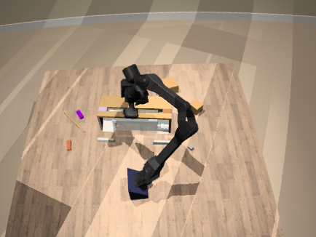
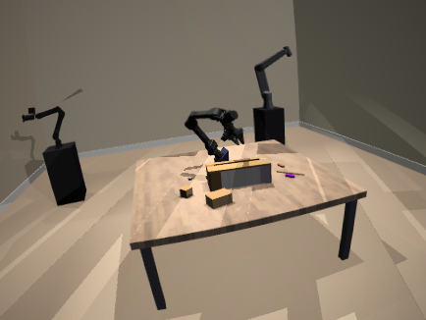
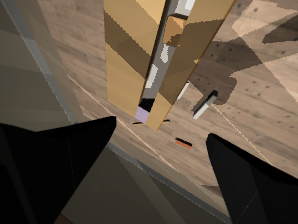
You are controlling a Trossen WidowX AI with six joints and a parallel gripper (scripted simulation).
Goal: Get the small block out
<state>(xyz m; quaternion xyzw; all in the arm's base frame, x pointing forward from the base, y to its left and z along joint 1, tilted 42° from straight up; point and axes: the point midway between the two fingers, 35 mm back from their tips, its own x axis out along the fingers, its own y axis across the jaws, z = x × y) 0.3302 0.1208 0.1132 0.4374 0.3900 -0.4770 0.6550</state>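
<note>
The small tan block lies 4 cm ahead of my gripper tip, 5 cm to the right of it and 14 cm below it. Round my gripper tip: thin wooden stick (11 cm ahead, 30 cm to the left, 22 cm below); purple piece (16 cm ahead, 26 cm to the left, 22 cm below); box (2 cm ahead, 5 cm to the right, 16 cm below).
</note>
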